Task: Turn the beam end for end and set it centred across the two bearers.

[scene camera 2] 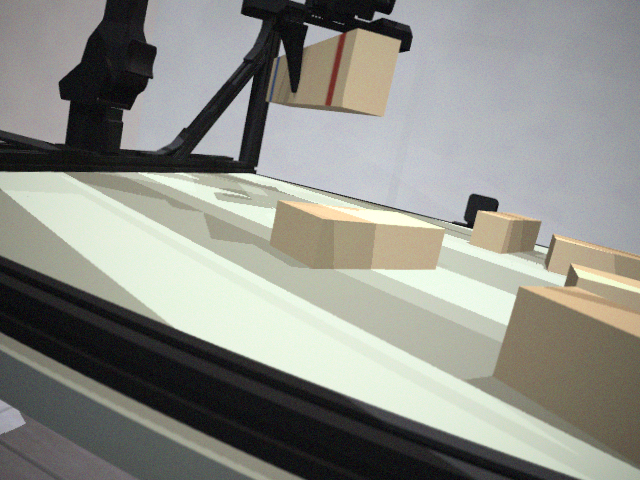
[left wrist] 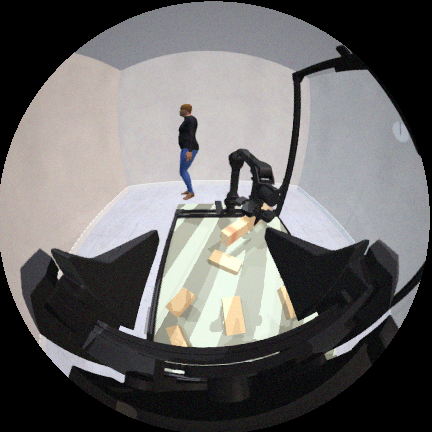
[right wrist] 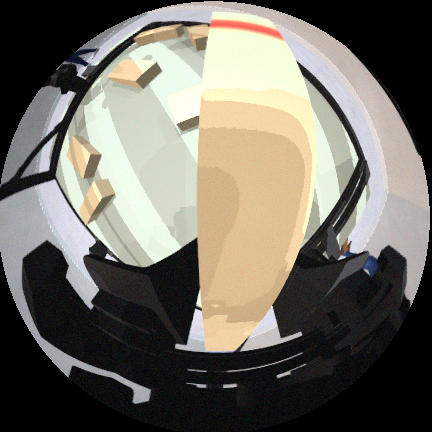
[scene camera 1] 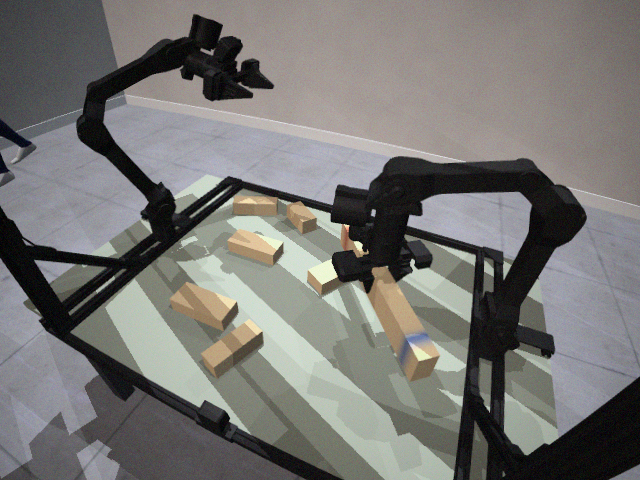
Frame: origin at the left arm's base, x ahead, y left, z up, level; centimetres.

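Seen in the pictures: left gripper, fingertip midpoint: (left wrist: 212, 234) (scene camera 1: 263, 91); right gripper, fingertip midpoint: (left wrist: 250, 222) (right wrist: 231, 239) (scene camera 1: 376, 290); left arm's base, origin of the base link: (scene camera 1: 164, 234); right arm's base, origin of the base link: (scene camera 2: 90, 151) (left wrist: 229, 211) (right wrist: 309, 256) (scene camera 1: 487, 348).
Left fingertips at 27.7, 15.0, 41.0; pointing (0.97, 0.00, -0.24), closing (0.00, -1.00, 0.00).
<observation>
Pixels of each thing's top centre, then the offset from my left fingertips to it, as dx, dy, dz.
- beam, middle of its top: (right wrist: 241, 310) (scene camera 2: 319, 48) (scene camera 1: 382, 273) (left wrist: 253, 212) +37.4, -20.6, -23.8
- pale short block, middle of its top: (scene camera 2: 365, 215) (right wrist: 212, 94) (scene camera 1: 336, 266) (left wrist: 225, 259) +24.0, -7.0, -39.1
The beam (scene camera 1: 394, 310) (scene camera 2: 337, 71) (left wrist: 235, 231) (right wrist: 250, 181) is a long tan block with a blue band at one end and a red band at the other. My right gripper (scene camera 1: 382, 267) (scene camera 2: 344, 52) (right wrist: 231, 239) is shut on its middle and holds it above the table. In scene camera 1 the blue end points toward the front right and the red end toward the back. A pale short block (scene camera 1: 323, 276) (scene camera 2: 356, 240) (right wrist: 187, 123) lies on the table just below it. My left gripper (scene camera 1: 258, 90) (left wrist: 212, 234) is open and empty, raised high over the back left.
Several tan blocks lie about the table: two at the back (scene camera 1: 255, 205) (scene camera 1: 301, 216), one toward the middle left (scene camera 1: 255, 247), two at the front left (scene camera 1: 204, 305) (scene camera 1: 231, 347). I cannot tell which are the bearers. A black frame (scene camera 1: 475, 333) rims the table. A person (left wrist: 187, 149) stands beyond it.
</observation>
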